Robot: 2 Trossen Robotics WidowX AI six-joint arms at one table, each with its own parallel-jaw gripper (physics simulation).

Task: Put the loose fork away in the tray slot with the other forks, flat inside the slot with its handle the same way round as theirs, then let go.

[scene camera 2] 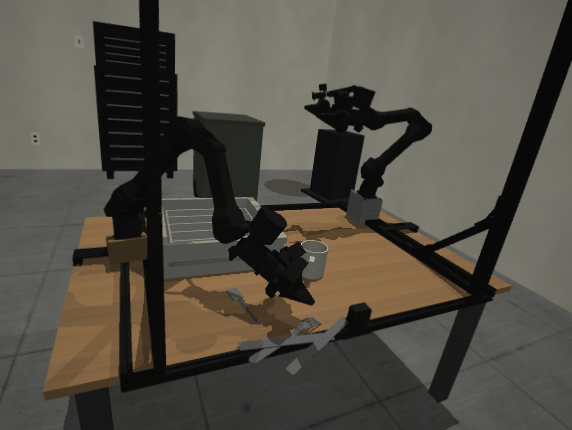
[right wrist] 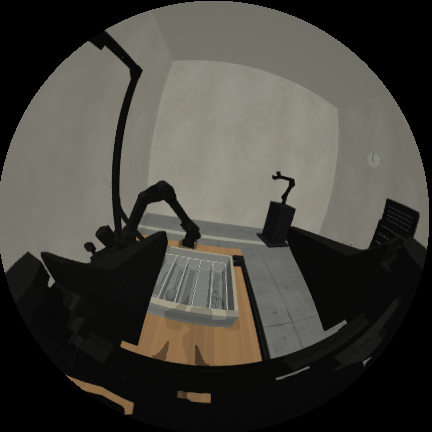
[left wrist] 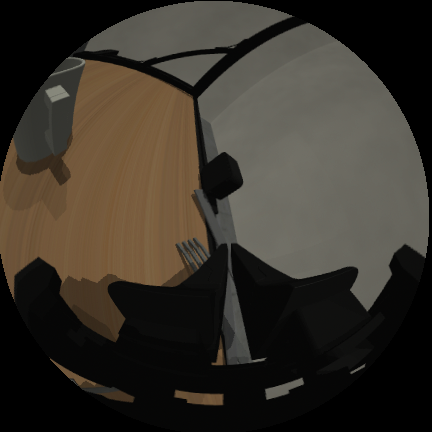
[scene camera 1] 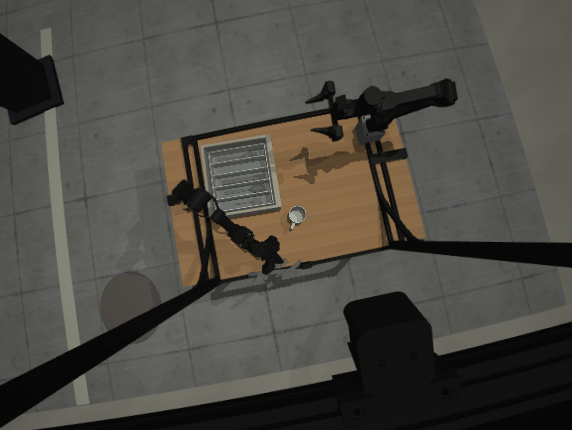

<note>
The left gripper (scene camera 2: pixel 313 303) is shut, with nothing in its grasp. Also in view: a mug (scene camera 2: pixel 316 253). The right gripper (scene camera 1: pixel 307 116) is open, with nothing in its grasp. Further things: a grey cutlery tray (right wrist: pixel 202 284).
The mug shows as well in the left wrist view (left wrist: pixel 49 134). The left gripper also shows in the left wrist view (left wrist: pixel 228 248). The right gripper shows as well in scene camera 2 (scene camera 2: pixel 310 111) and in the right wrist view (right wrist: pixel 228 235). The right wrist view misses the mug, which is hidden by the right gripper.
</note>
